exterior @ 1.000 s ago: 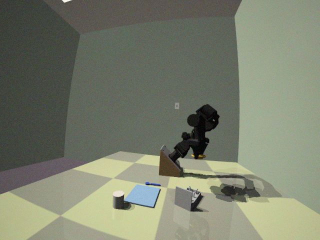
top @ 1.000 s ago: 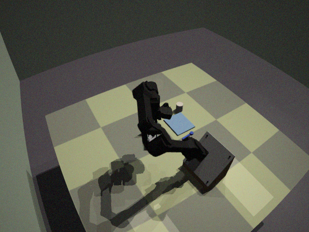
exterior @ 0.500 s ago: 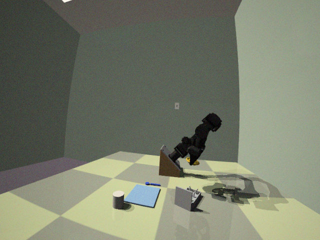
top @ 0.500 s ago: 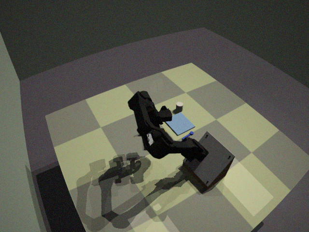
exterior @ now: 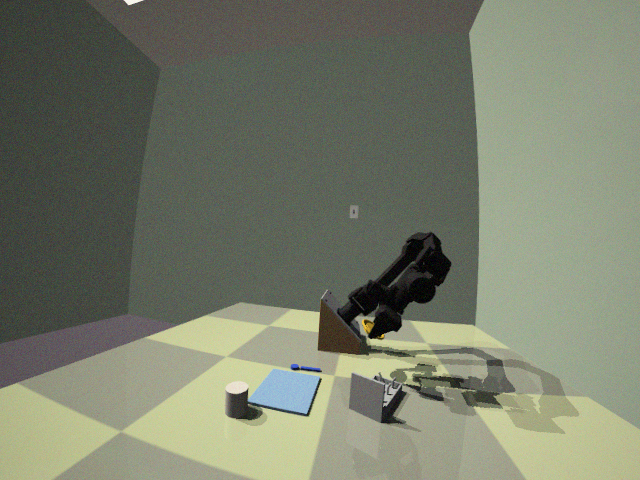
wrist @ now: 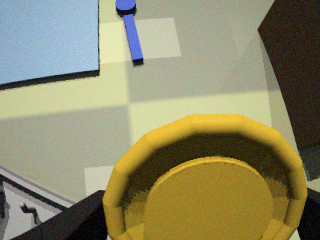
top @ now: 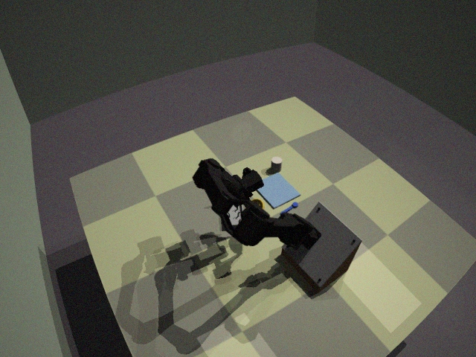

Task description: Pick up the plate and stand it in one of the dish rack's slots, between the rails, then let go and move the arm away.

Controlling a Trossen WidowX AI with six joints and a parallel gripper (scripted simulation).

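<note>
My gripper tip is now 11 cm short of the grey dish rack, 10 cm above it and 2 cm to the right of it. The rest, counted from my gripper tip: yellow plate 1 cm above; blue mat 19 cm to the right, 12 cm below, 12 cm ahead; small blue spoon 18 cm to the right, 12 cm below, 2 cm ahead.
</note>
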